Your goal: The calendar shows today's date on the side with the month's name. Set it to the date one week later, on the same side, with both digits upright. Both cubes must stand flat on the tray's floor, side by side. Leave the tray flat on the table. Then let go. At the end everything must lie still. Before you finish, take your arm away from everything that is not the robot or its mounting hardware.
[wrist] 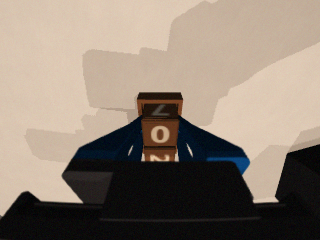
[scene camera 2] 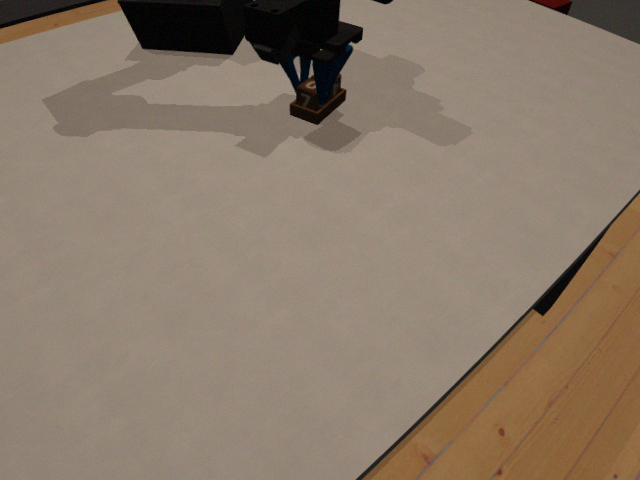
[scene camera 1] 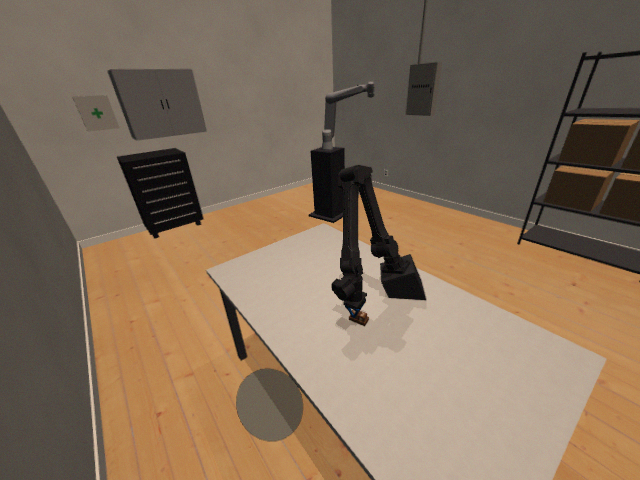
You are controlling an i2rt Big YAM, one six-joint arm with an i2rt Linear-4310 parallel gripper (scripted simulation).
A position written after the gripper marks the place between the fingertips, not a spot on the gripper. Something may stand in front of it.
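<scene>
The gripper (scene camera 2: 312,99) can be seen in the scene, and the wrist view shows the gripper (wrist: 160,120) too. A brown cube (wrist: 160,121) is visible as well, as is a small brown tray (scene camera 2: 300,112).
</scene>
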